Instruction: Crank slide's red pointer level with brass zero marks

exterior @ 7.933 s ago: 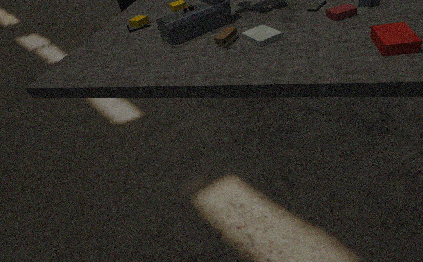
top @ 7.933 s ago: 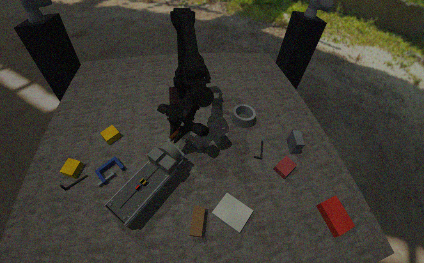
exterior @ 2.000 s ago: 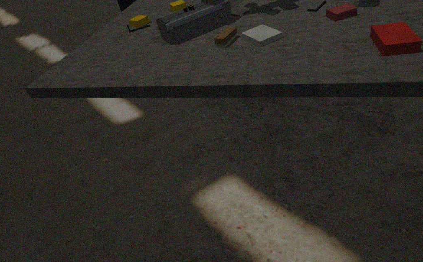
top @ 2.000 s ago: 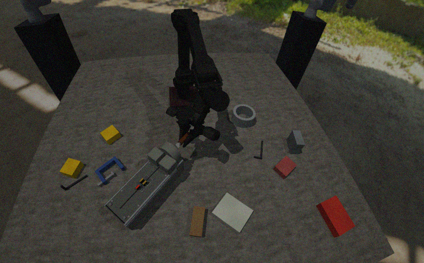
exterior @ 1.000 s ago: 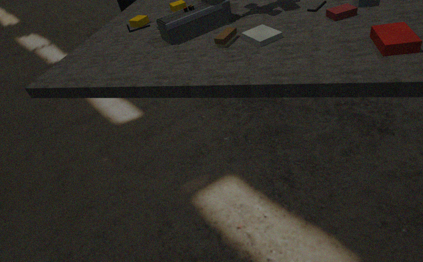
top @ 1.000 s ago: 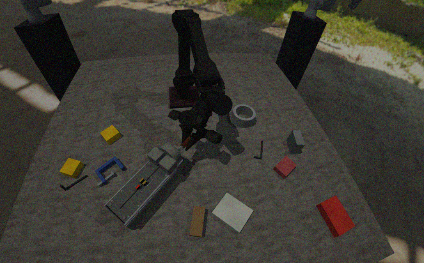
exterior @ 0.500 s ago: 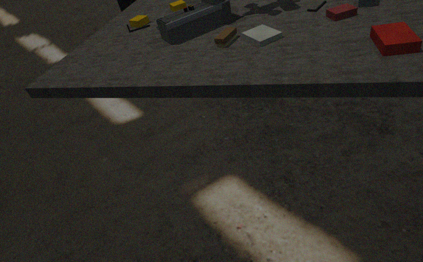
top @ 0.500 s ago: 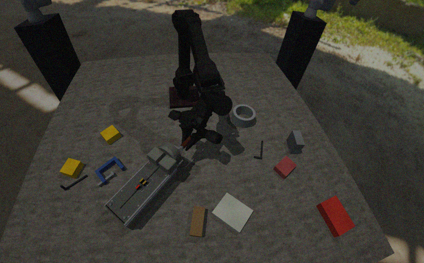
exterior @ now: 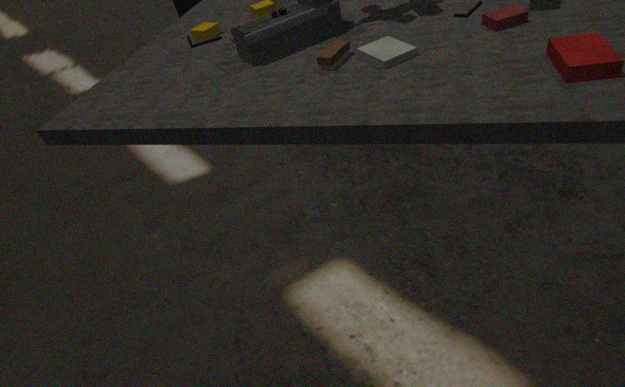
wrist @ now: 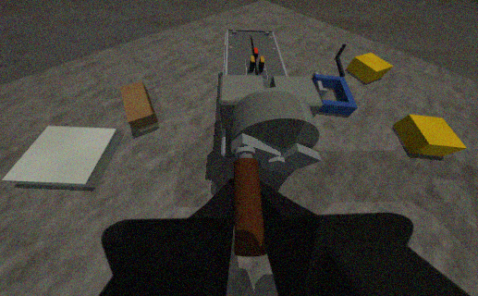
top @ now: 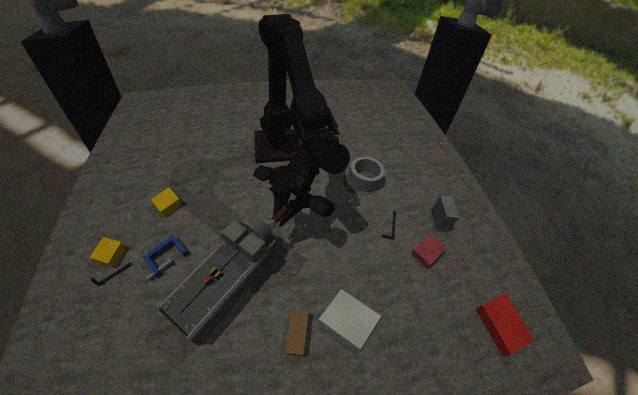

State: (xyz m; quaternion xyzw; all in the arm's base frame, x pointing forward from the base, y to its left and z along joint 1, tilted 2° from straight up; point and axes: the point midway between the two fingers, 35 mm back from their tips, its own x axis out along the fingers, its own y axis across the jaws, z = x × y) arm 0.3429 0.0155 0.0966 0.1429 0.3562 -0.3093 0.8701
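Right now my gripper tip is 10 mm past the brown crank handle, 10 mm to the right of it and 20 mm below it. The rest, counted from my gripper tip: white plate (200 mm ahead, 140 mm to the left, 70 mm below); then red pointer (130 mm ahead, 140 mm to the right); then brown block (220 mm ahead, 30 mm to the left, 70 mm below).
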